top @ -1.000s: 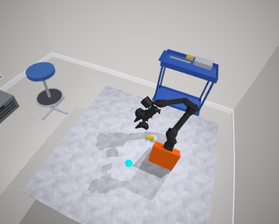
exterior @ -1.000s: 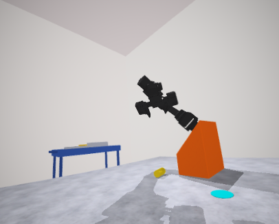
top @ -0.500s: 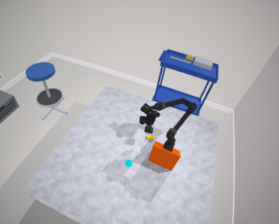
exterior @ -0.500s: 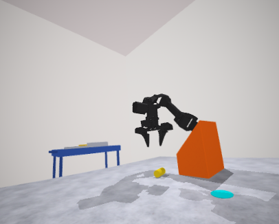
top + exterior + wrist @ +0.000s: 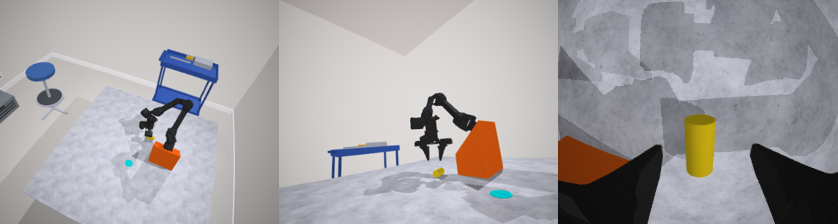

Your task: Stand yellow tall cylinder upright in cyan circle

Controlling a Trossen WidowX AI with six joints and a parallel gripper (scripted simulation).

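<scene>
Now: the yellow tall cylinder 60 mm below my gripper tip and 30 mm behind it. The rest, counted from my gripper tip: cyan circle (280 mm to the left, 90 mm ahead, 80 mm below).
</scene>
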